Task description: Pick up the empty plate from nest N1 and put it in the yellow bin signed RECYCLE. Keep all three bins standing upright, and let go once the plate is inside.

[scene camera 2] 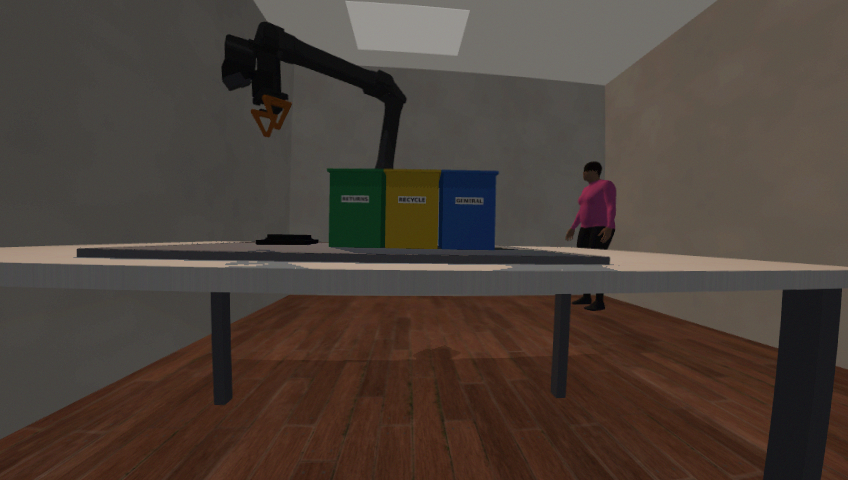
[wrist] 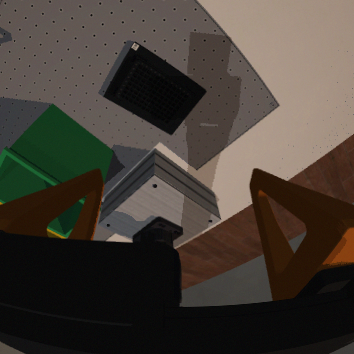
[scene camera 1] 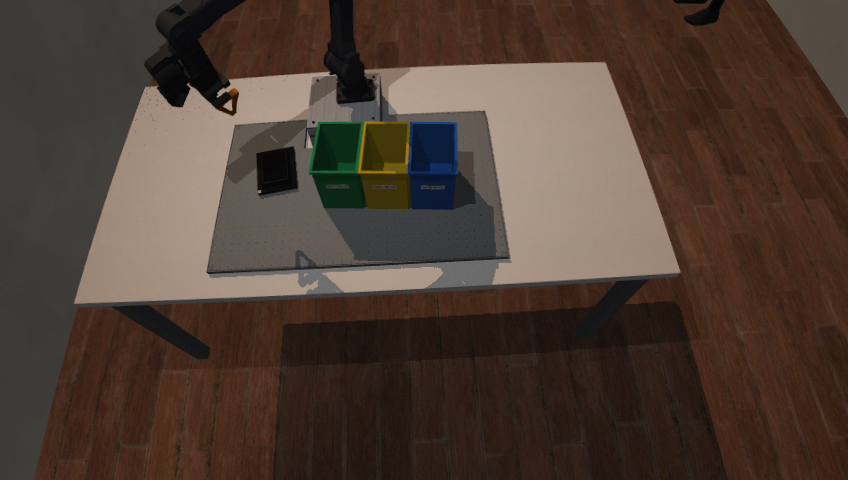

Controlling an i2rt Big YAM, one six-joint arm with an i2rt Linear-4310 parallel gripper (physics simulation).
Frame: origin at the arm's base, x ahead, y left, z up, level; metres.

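Seen in the pictures: gripper, fingertip midpoint: (scene camera 2: 271, 133) (wrist: 176, 176) (scene camera 1: 223, 104); arm's base, origin of the base link: (wrist: 156, 232) (scene camera 1: 355, 92).
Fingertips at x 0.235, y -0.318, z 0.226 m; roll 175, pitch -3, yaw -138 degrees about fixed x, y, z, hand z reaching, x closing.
Pixels of each thing's top centre, then the offset from my fingertips to it. Level surfaces: height alone.
- yellow bin, middle of its top: (scene camera 2: 414, 178) (scene camera 1: 384, 146) 0.078 m ahead, 0.404 m left, 0.133 m down
- green bin, middle of its top: (wrist: 38, 201) (scene camera 1: 336, 146) (scene camera 2: 365, 178) 0.062 m ahead, 0.274 m left, 0.133 m down
- blue bin, middle of its top: (scene camera 1: 433, 146) (scene camera 2: 463, 179) 0.093 m ahead, 0.534 m left, 0.133 m down
- white table, its level: 0.326 m down
A black plate with a grid of wells (scene camera 1: 277, 168) (scene camera 2: 288, 237) (wrist: 155, 89) lies flat in a low black nest, left of the bins; the nest's sign is not readable. The yellow bin (scene camera 1: 387, 199) (scene camera 2: 411, 224) signed RECYCLE stands upright between the green bin (scene camera 1: 342, 197) (scene camera 2: 356, 224) (wrist: 60, 142) signed RETURNS and the blue bin (scene camera 1: 433, 199) (scene camera 2: 467, 227) signed GENERAL, both upright. In the wrist view bits of the yellow rim show past the green bin. My gripper (scene camera 1: 228, 111) (scene camera 2: 272, 132) (wrist: 176, 176) is open and empty, high above the table, pointing down, apart from the plate.
The perforated board (scene camera 1: 267, 237) (scene camera 2: 333, 256) (wrist: 30, 65) carries the nest and bins on the white table (scene camera 1: 565, 178). The arm's metal base block (scene camera 1: 324, 107) (wrist: 165, 200) stands behind the green bin. A person in pink (scene camera 2: 596, 205) stands beyond the table at the right.
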